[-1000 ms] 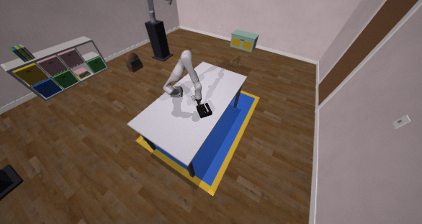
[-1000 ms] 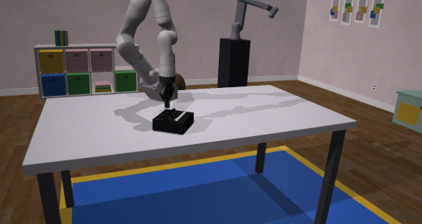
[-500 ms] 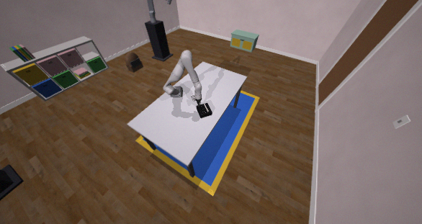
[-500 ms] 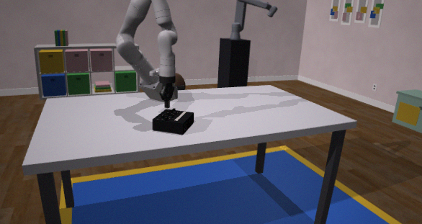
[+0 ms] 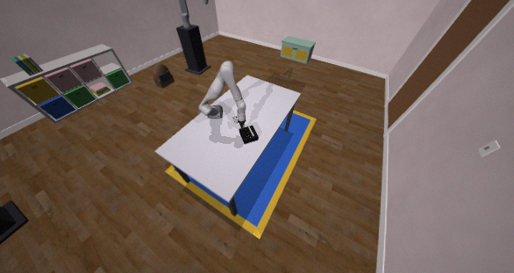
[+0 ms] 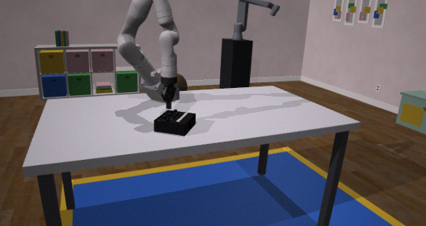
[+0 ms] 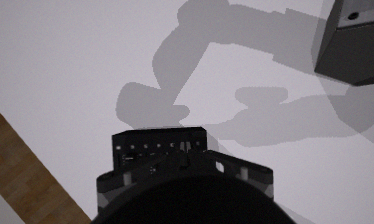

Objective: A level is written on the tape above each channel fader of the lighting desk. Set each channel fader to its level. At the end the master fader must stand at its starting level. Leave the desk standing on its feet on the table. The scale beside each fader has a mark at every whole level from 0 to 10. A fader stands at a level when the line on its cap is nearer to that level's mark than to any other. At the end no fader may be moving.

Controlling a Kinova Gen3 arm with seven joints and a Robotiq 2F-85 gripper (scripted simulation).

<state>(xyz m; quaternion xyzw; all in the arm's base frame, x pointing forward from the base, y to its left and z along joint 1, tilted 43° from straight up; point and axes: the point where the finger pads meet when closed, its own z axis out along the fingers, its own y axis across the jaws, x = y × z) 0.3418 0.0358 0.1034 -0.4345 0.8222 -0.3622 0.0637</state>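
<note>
Right now the master fader cap is 110 mm ahead of my hand, 40 mm to the right of it and 30 mm below it.
</note>
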